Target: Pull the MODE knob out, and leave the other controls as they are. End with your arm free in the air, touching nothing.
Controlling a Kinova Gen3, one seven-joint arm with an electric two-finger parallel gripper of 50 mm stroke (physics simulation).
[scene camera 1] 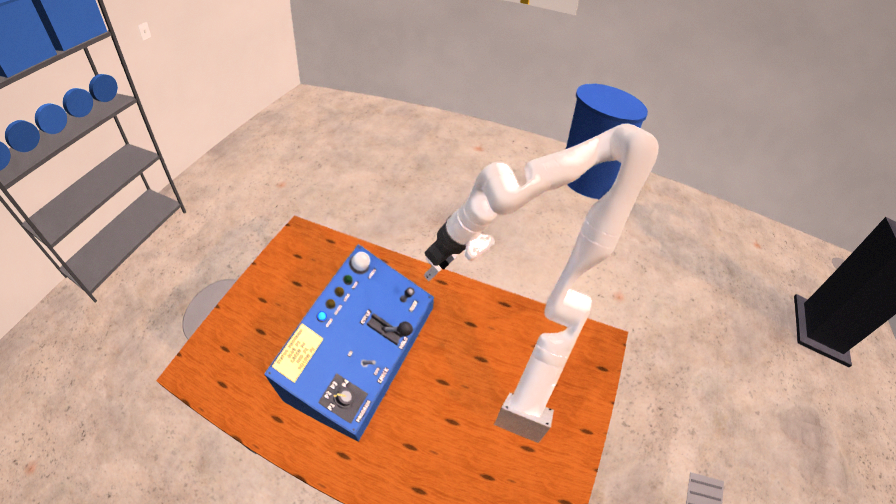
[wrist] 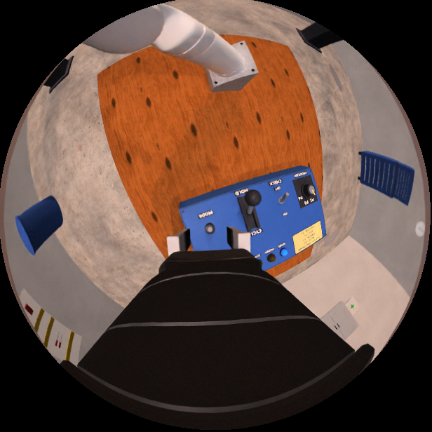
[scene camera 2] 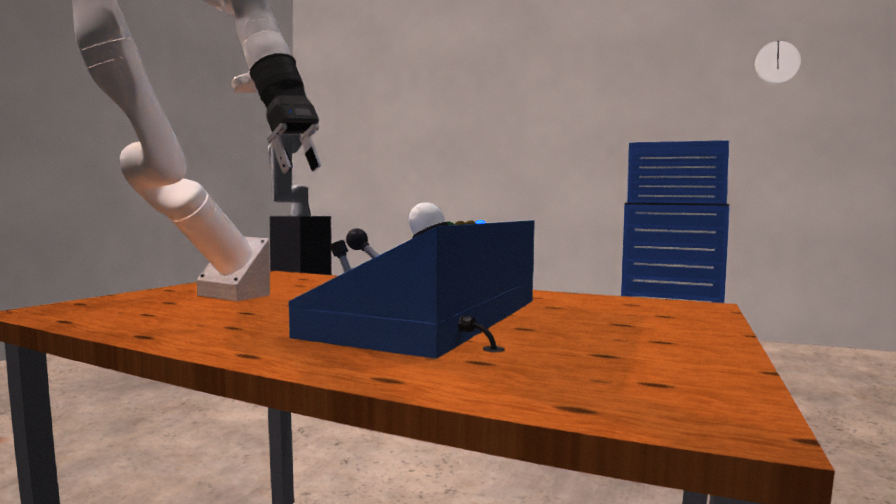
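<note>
The MODE knob (scene camera 1: 409,292) (scene camera 2: 338,248) (wrist: 210,228) is a small dark knob. It stands out from the sloped face of the blue console (scene camera 1: 338,338) (scene camera 2: 485,275) (wrist: 225,215), with its grey stem showing in scene camera 2. My gripper (scene camera 1: 438,269) (scene camera 2: 299,168) (wrist: 208,235) is open and empty. It hangs in the air above the knob and apart from it, touching nothing. In the wrist view the knob shows between and beyond the two fingers. The knob's base is hidden in scene camera 2.
The console also bears a ball-topped lever (scene camera 1: 404,328) (scene camera 2: 356,238) (wrist: 253,198) near HOLD, a CHECK toggle (scene camera 1: 368,362) (wrist: 284,198), a PROGRAM dial (scene camera 1: 344,396) (wrist: 310,190), a white dome (scene camera 1: 360,261) (scene camera 2: 426,218) and a lit blue lamp (scene camera 1: 322,315) (wrist: 284,252).
</note>
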